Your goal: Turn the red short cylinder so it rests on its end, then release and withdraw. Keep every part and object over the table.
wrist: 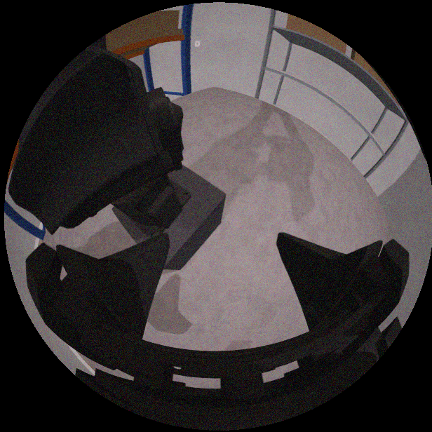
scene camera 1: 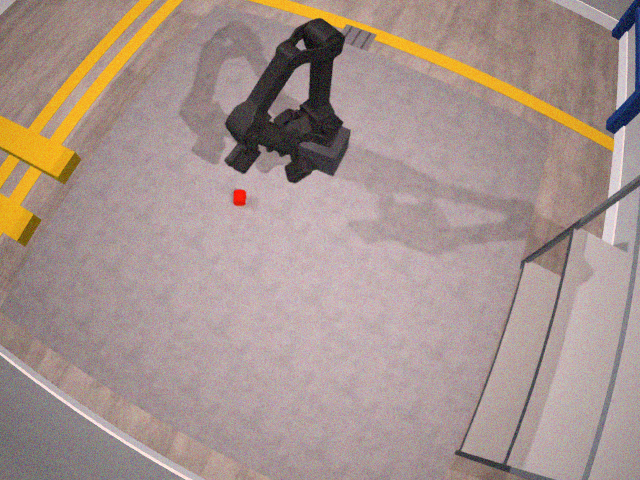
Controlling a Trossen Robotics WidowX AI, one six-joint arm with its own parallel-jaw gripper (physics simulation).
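Note:
The red short cylinder [scene camera 1: 239, 197] is on the grey table top [scene camera 1: 310, 320], left of centre in the scene view. It is small there, and whether it lies on its side or stands on an end is hard to tell. It does not show in the wrist view. My gripper [scene camera 1: 269, 166] [wrist: 224, 239] is open, with its two black fingers wide apart and no object between them. In the scene view the fingers are above and to the right of the cylinder, apart from it, near the arm's base.
The arm's dark base block [scene camera 1: 330, 149] [wrist: 200, 200] stands just beside the gripper. A grey-framed rack [scene camera 1: 542, 330] [wrist: 265, 65] is at the right of the scene view. Yellow blocks [scene camera 1: 38, 149] are at the left, and a blue frame [scene camera 1: 623, 111] [wrist: 186, 55] is beyond the table.

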